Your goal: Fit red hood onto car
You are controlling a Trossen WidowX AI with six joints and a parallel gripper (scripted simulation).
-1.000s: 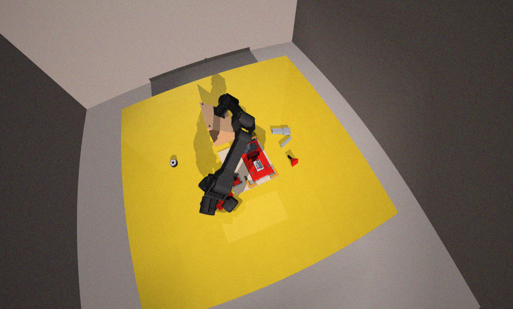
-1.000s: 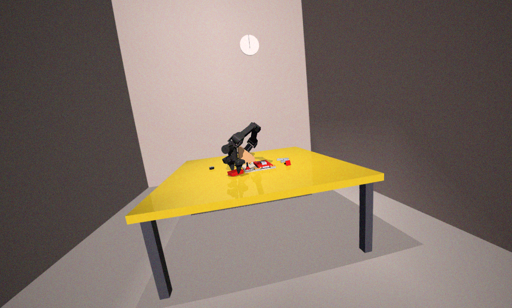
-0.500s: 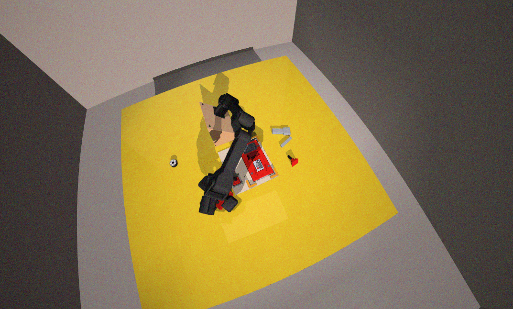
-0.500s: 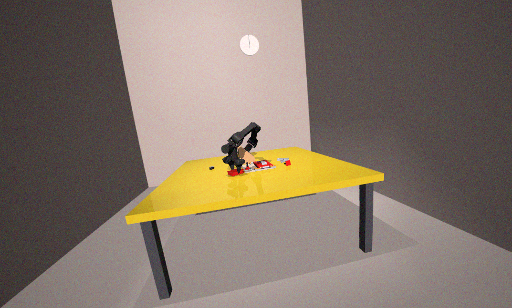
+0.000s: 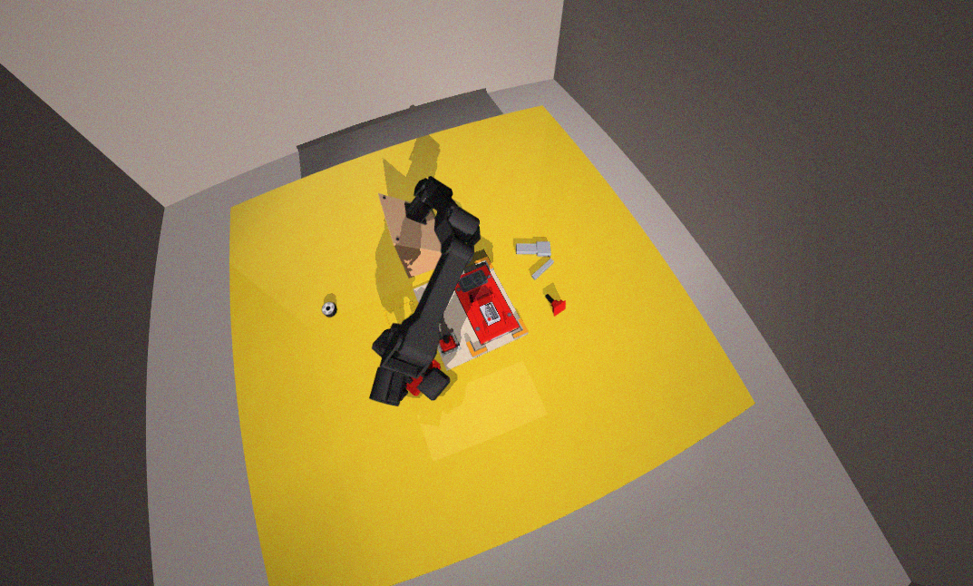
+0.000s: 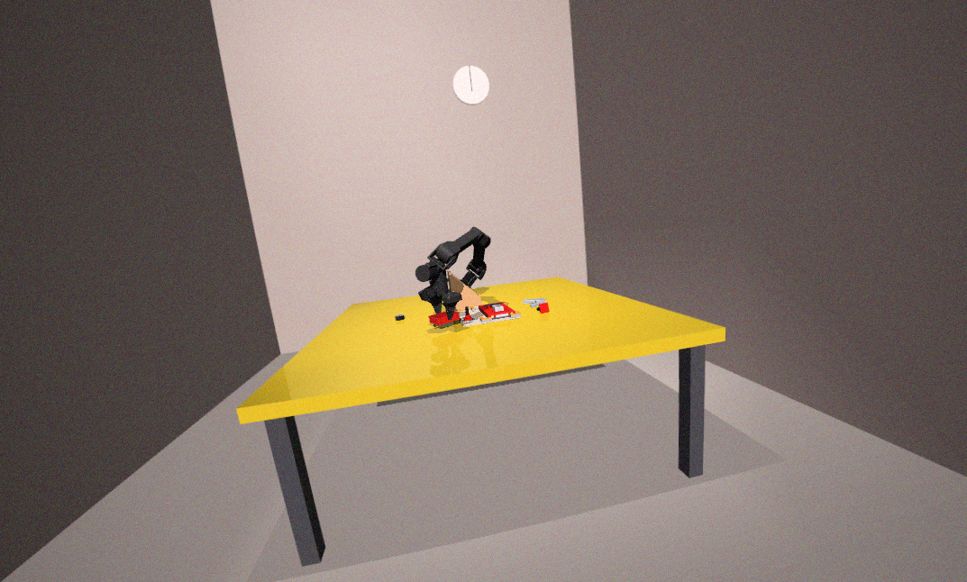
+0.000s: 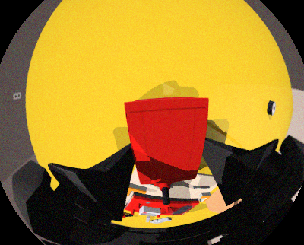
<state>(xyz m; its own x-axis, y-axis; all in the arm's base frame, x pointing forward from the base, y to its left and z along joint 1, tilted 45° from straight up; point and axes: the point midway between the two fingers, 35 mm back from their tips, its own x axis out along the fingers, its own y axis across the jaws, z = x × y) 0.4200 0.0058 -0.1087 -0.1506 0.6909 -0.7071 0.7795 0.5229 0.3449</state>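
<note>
Right now the grey engine block is 110 mm behind my gripper tip, 210 mm to the left of it and 20 mm below it. The rest, counted from my gripper tip: silver-black wheel 240 mm behind, 230 mm to the right, 30 mm below; then red hood 10 mm above; then pale jig plate 140 mm behind, 170 mm to the left, 30 mm below.
</note>
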